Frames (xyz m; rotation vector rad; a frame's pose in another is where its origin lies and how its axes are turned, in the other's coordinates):
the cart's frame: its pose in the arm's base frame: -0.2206 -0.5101 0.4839 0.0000 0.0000 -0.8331
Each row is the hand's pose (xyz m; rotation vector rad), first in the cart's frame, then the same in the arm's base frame.
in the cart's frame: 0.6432 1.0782 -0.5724 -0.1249 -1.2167 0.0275
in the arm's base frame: 1.0099 -0.2609 -0.0885 -0.6212 -1.0879 -0.6971
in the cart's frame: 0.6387 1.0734 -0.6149 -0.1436 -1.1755 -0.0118
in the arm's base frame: 1.0033 -0.2608 -0.1310 -0.6236 -1.0447 -0.7429
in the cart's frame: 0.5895 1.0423 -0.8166 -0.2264 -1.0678 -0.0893
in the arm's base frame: 0.9472 -0.2453 -0.3327 -0.6605 -0.9146 -0.8355
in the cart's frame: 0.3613 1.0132 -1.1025 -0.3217 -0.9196 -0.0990
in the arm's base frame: 0.7722 -0.0960 -0.6186 -0.6895 -0.7355 -0.8631
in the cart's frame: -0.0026 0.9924 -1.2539 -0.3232 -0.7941 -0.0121
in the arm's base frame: 0.5120 0.1593 -0.7700 -0.6347 -0.6126 -0.7923
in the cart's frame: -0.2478 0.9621 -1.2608 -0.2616 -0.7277 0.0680
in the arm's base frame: 0.3247 0.3204 -0.7769 -0.5461 -0.5727 -0.7225
